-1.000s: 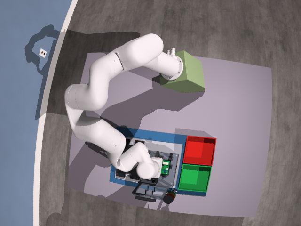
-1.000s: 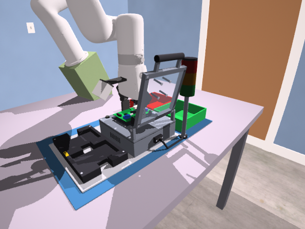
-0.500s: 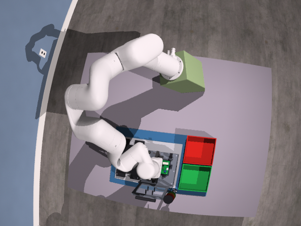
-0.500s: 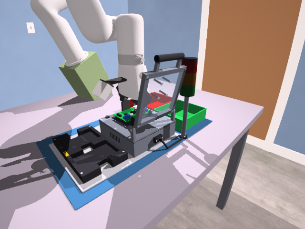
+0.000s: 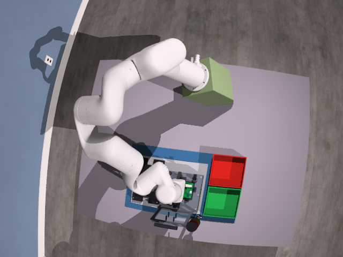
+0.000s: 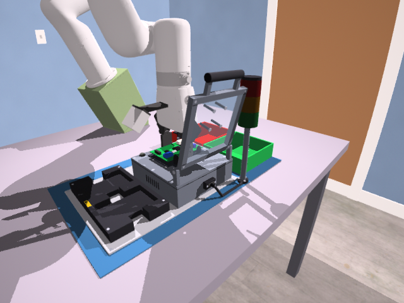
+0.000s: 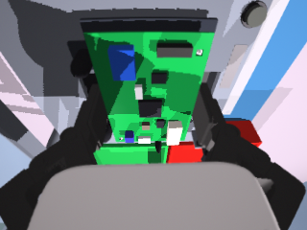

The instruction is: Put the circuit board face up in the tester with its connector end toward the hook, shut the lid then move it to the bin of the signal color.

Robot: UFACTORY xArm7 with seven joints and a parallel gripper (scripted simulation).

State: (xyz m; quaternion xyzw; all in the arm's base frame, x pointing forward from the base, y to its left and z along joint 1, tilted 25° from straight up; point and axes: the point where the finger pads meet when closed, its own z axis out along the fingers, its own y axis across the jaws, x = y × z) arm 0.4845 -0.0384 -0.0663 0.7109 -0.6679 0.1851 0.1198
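The green circuit board lies right at my hand. Also, from my hand: clear lid (120 mm ahead, 100 mm above); then green bin (40 mm ahead, 200 mm to the left, 70 mm below); then plate (10 mm to the left, 10 mm below).
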